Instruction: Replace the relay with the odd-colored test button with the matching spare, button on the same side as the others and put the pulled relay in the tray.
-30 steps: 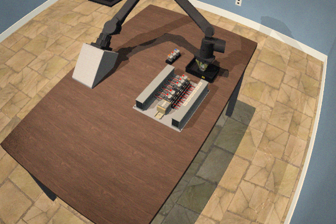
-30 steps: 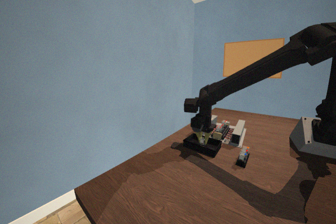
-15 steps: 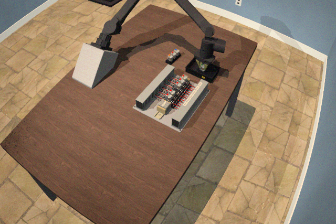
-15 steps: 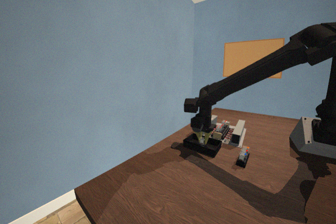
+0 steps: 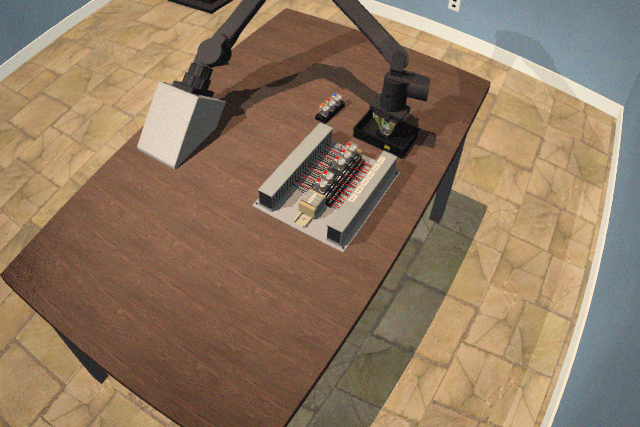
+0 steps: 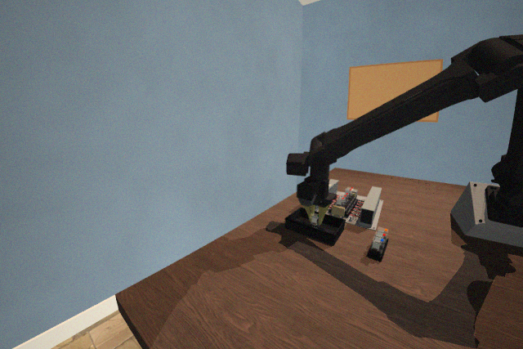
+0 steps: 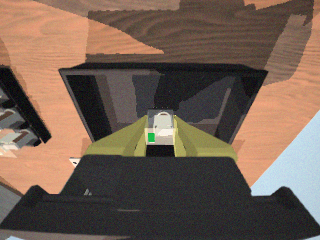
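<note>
Now: hand 1 cm above the black tray.
</note>
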